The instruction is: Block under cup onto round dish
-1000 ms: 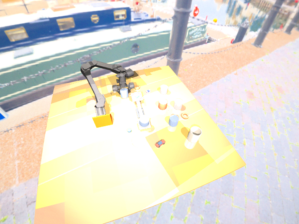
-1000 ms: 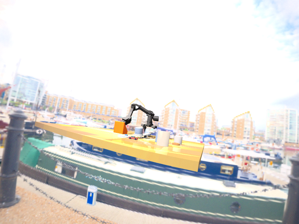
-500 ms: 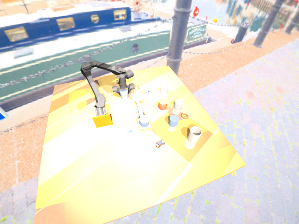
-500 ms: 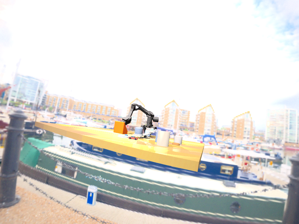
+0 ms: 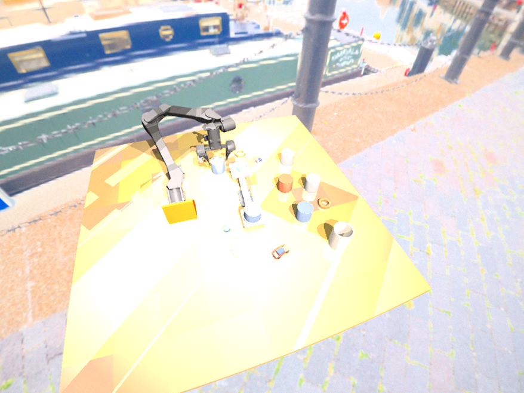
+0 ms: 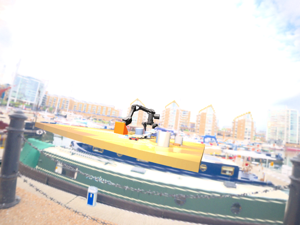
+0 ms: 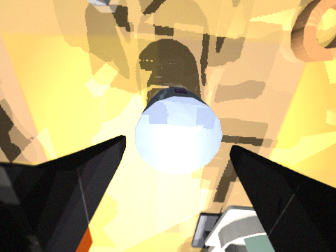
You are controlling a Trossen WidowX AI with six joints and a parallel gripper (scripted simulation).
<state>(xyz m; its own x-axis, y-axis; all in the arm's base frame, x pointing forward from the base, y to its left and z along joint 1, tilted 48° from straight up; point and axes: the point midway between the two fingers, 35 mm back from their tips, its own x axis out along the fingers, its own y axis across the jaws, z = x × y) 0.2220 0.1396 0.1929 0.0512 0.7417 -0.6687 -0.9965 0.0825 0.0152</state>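
The white round dish lies 480 mm to the right of my gripper tip and 60 mm below it. Round my gripper tip: blue disc (370 mm to the right, 60 mm below, 50 mm behind); small balance (230 mm to the right, 80 mm ahead, 40 mm below); tall tube (580 mm to the right, 370 mm ahead, 20 mm below).
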